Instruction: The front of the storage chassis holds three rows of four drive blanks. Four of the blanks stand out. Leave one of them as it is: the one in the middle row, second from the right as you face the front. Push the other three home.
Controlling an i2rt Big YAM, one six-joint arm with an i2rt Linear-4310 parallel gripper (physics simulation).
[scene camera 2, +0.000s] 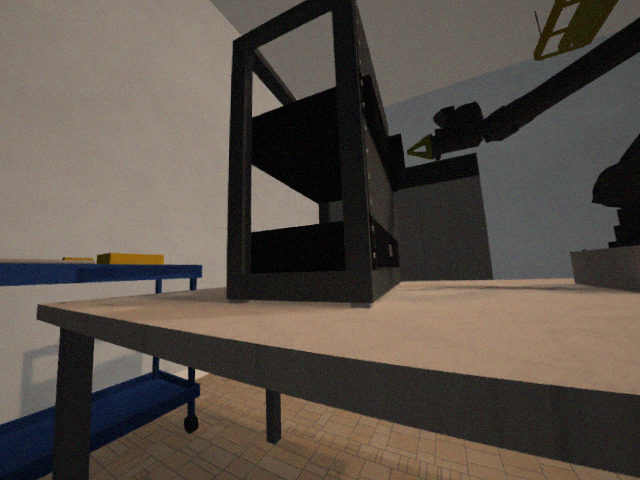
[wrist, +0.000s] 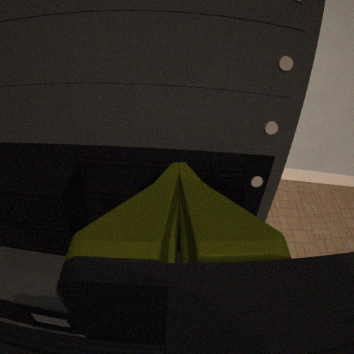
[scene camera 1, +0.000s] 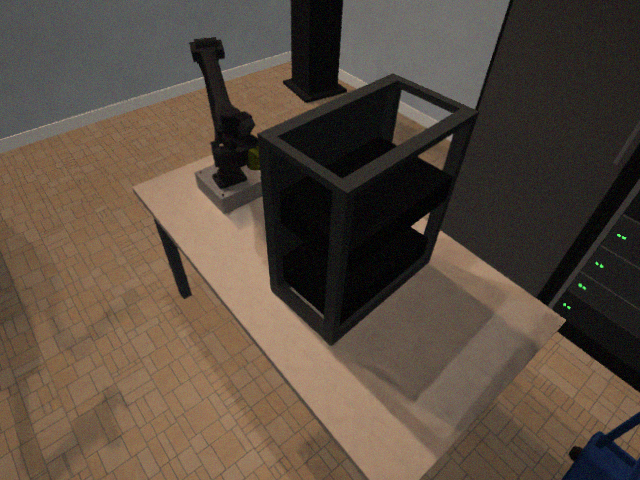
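Where they show: gripper, between the fingertips: (scene camera 2: pixel 407 152); arm's base, origin of its link: (scene camera 1: pixel 229 179).
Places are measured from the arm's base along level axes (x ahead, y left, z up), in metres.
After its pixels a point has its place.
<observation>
The dark storage chassis (scene camera 1: pixel 403 198) {x 0.724, y 0.243, z 0.334 m} (scene camera 2: pixel 299 147) {x 0.586, y 0.376, z 0.246 m} sits in the upper part of an open frame (scene camera 1: pixel 338 258) {x 0.815, y -0.029, z 0.329 m} (scene camera 2: pixel 356 206) {x 0.445, y 0.407, z 0.080 m}. Its front faces the arm and is hidden in scene camera 1. In scene camera 2 a dark blank (scene camera 2: pixel 395 155) {x 0.451, y 0.143, z 0.276 m} stands out from the front. In the wrist view a dark block (wrist: pixel 35 175) stands out left of the fingers, its right side showing. Rows and the other blanks are too dark to tell apart. My gripper (scene camera 2: pixel 408 151) {x 0.459, y -0.024, z 0.357 m} (wrist: pixel 178 174) is shut and empty, its tips close in front of the chassis; scene camera 1 shows its yellow fingers partly, with the tips hidden.
Grey panels (wrist: pixel 135 115) lie above the dark bay, with screws along the right upright (wrist: pixel 295 100). A lower unit (scene camera 2: pixel 297 248) {x 0.579, y 0.399, z 0.024 m} sits in the frame. The frame stands on the table (scene camera 1: pixel 222 258) {x 0.319, y -0.175, z -0.078 m} (scene camera 2: pixel 465 330) {x 0.305, y 0.481, z -0.078 m}. A blue cart (scene camera 1: pixel 604 459) (scene camera 2: pixel 180 271) stands off the table.
</observation>
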